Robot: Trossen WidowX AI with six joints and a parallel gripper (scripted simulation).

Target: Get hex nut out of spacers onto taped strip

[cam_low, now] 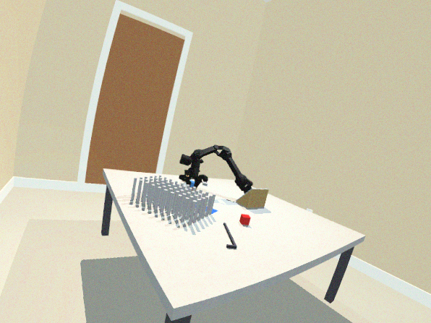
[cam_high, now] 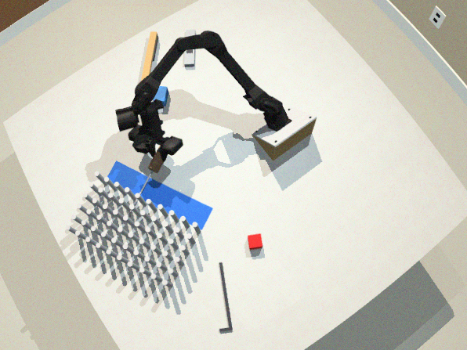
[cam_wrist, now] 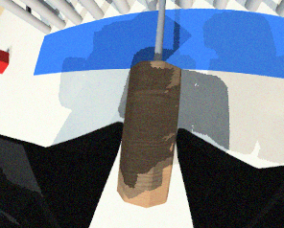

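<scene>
My gripper tip is 8 cm to the right of the blue taped strip, 7 cm short of it and 4 cm above it. Round my gripper tip: blue cube: 20 cm to the right, 13 cm behind, 2 cm below; grey block: 33 cm behind, 32 cm to the right, 2 cm below; red cube: 40 cm to the left, 9 cm behind, 2 cm below.
</scene>
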